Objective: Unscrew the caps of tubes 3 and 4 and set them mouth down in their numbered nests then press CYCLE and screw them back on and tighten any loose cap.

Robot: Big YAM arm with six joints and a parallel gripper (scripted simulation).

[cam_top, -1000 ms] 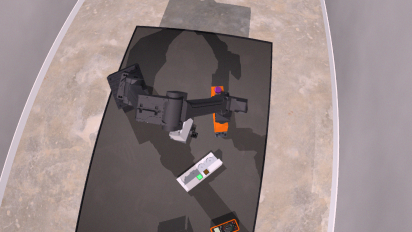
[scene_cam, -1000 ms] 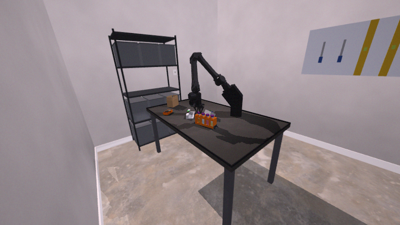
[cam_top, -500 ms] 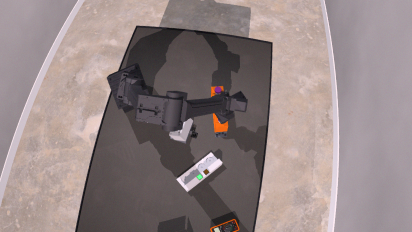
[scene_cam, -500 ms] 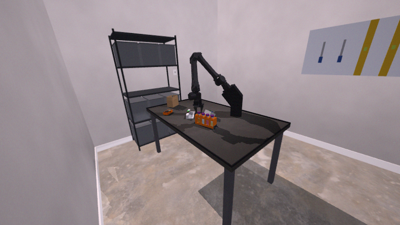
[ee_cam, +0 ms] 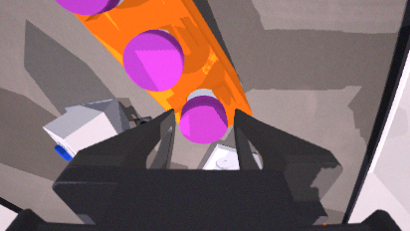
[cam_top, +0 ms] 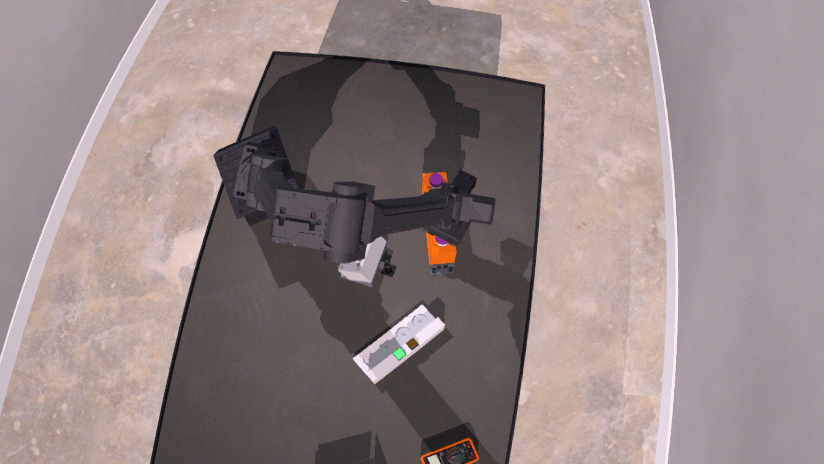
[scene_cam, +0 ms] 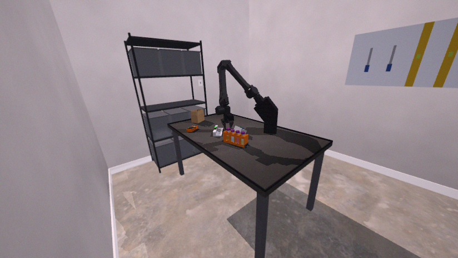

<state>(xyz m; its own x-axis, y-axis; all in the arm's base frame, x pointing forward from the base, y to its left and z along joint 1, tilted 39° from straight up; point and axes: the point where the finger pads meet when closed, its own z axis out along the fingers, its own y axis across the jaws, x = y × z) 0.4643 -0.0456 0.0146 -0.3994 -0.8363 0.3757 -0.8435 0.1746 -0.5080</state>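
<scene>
My gripper is now right at the cap. From my hand the other things lie so: green key (22 cm behind, 5 cm to the right, 5 cm below); blue key (21 cm behind, 5 cm below); key housing (20 cm behind, 7 cm below, 3 cm to the right).
</scene>
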